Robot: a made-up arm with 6 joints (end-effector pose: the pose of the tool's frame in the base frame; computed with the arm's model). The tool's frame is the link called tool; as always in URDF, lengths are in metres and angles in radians.
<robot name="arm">
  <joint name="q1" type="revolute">
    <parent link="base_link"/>
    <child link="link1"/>
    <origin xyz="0 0 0.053"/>
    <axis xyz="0 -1 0"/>
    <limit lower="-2.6" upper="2.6" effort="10" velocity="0.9"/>
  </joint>
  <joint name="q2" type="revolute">
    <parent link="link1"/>
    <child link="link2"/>
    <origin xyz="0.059 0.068 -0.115"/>
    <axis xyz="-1 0 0"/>
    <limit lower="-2.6" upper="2.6" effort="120" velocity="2.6"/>
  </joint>
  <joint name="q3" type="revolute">
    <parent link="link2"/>
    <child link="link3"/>
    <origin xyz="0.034 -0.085 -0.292"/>
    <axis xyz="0 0 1"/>
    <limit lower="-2.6" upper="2.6" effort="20" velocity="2.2"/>
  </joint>
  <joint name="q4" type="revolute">
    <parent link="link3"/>
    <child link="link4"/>
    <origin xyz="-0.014 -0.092 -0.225"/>
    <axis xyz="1 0 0"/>
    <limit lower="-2.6" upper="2.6" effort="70" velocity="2.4"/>
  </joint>
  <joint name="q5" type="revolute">
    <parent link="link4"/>
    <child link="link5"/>
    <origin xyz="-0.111 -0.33 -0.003"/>
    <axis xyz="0 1 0"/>
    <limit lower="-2.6" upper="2.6" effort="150" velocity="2.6"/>
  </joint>
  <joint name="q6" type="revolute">
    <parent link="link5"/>
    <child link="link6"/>
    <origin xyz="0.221 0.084 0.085"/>
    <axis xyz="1 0 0"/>
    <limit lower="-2.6" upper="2.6" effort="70" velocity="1.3"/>
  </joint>
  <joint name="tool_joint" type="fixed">
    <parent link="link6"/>
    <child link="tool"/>
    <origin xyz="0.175 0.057 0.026"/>
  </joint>
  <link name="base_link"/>
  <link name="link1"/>
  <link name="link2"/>
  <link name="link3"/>
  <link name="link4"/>
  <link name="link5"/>
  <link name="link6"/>
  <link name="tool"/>
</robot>
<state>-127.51 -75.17 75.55 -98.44 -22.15 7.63</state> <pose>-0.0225 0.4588 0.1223 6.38 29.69 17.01</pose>
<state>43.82 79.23 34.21 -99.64 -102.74 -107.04</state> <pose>-0.0458 -0.2627 -0.3056 49.79 79.58 -54.85</pose>
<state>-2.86 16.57 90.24 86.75 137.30 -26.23</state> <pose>-0.1688 -0.5641 -0.6164 24.63 -86.52 -102.16</pose>
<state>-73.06 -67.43 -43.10 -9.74 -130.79 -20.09</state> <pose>-0.2700 0.3207 0.3845 -64.16 -15.48 -51.09</pose>
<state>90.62 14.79 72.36 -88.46 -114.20 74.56</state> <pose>0.2534 -0.4087 -0.1686 120.95 -5.18 -126.31</pose>
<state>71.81 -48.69 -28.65 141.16 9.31 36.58</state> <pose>0.8053 0.4703 0.1686 -107.76 -7.48 -72.78</pose>
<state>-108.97 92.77 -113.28 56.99 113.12 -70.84</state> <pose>-0.2520 -0.8310 -0.1758 -67.48 112.43 39.52</pose>
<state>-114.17 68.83 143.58 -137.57 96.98 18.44</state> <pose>-0.2942 0.0190 -0.1022 -12.90 27.81 107.86</pose>
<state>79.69 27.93 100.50 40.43 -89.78 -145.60</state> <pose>0.5170 -0.2382 0.6406 -66.52 -120.00 -59.04</pose>
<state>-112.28 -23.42 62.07 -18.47 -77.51 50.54</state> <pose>-0.3331 -0.2138 0.0104 107.35 5.21 -13.98</pose>
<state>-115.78 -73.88 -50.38 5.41 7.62 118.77</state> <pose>-0.6903 0.3746 0.4185 23.22 -37.42 -172.80</pose>
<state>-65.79 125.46 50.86 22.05 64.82 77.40</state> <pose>0.5852 -0.6075 -0.0944 -95.83 91.31 -48.97</pose>
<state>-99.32 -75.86 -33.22 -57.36 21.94 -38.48</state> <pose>-0.6734 0.3524 -0.0115 -4.86 150.77 21.89</pose>
